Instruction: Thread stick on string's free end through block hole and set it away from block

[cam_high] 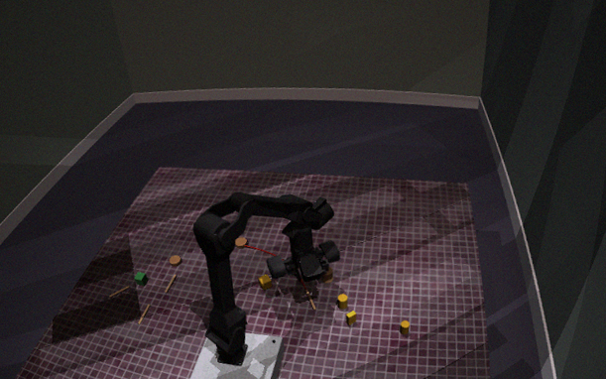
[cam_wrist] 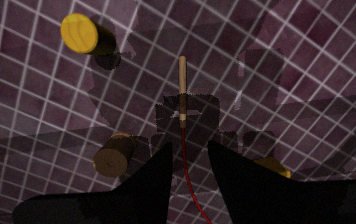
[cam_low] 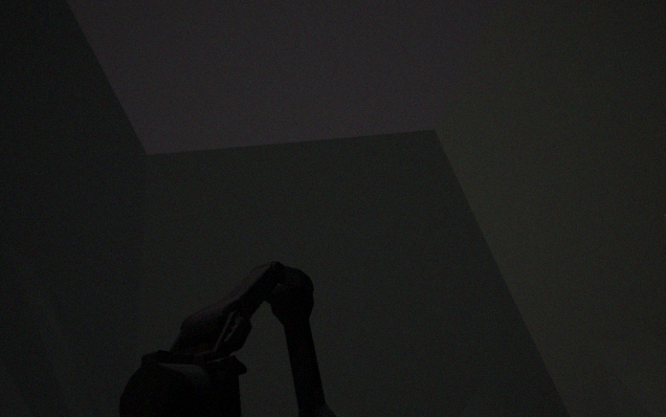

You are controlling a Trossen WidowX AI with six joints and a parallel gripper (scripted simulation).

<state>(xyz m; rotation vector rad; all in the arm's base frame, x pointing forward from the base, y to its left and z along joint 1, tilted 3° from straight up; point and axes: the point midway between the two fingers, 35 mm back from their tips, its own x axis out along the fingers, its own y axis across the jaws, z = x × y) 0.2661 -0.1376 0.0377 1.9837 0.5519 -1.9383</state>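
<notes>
The thin wooden stick is 1 cm behind my gripper tip, 1 cm to the right of it and 6 cm below it. From my gripper tip the other things lie so: round wooden button 17 cm ahead, 25 cm to the left, 5 cm below; yellow wooden block 1 cm ahead, 13 cm to the left, 4 cm below; wooden cylinder 6 cm ahead, 5 cm to the right, 4 cm below.
</notes>
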